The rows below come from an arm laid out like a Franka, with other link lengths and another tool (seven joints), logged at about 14 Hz.
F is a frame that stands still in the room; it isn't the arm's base.
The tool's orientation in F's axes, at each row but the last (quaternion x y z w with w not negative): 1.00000 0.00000 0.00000 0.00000; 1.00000 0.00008 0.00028 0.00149; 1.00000 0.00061 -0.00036 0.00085; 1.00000 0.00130 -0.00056 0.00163; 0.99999 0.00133 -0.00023 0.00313; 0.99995 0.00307 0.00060 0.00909; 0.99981 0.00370 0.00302 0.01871; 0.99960 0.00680 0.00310 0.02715; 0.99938 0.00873 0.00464 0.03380
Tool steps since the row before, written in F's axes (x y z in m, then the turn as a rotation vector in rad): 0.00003 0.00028 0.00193 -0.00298 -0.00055 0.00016; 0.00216 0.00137 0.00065 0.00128 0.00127 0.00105; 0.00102 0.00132 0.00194 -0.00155 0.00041 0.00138; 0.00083 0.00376 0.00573 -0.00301 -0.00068 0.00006; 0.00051 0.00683 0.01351 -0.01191 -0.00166 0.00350; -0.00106 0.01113 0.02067 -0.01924 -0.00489 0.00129; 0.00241 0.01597 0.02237 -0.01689 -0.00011 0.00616; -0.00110 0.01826 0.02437 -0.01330 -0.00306 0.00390; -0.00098 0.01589 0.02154 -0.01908 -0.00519 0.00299
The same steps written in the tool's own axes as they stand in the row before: 0.00003 -0.00028 -0.00193 -0.00298 0.00055 -0.00016; 0.00216 -0.00137 -0.00065 0.00128 -0.00127 -0.00105; 0.00102 -0.00132 -0.00194 -0.00155 -0.00041 -0.00138; 0.00083 -0.00374 -0.00574 -0.00301 0.00067 -0.00005; 0.00052 -0.00674 -0.01355 -0.01192 0.00165 -0.00348; -0.00097 -0.01076 -0.02087 -0.01927 0.00479 -0.00123; 0.00266 -0.01510 -0.02294 -0.01685 0.00022 -0.00626; -0.00071 -0.01692 -0.02533 -0.01332 0.00309 -0.00382; -0.00051 -0.01441 -0.02257 -0.01914 0.00505 -0.00282
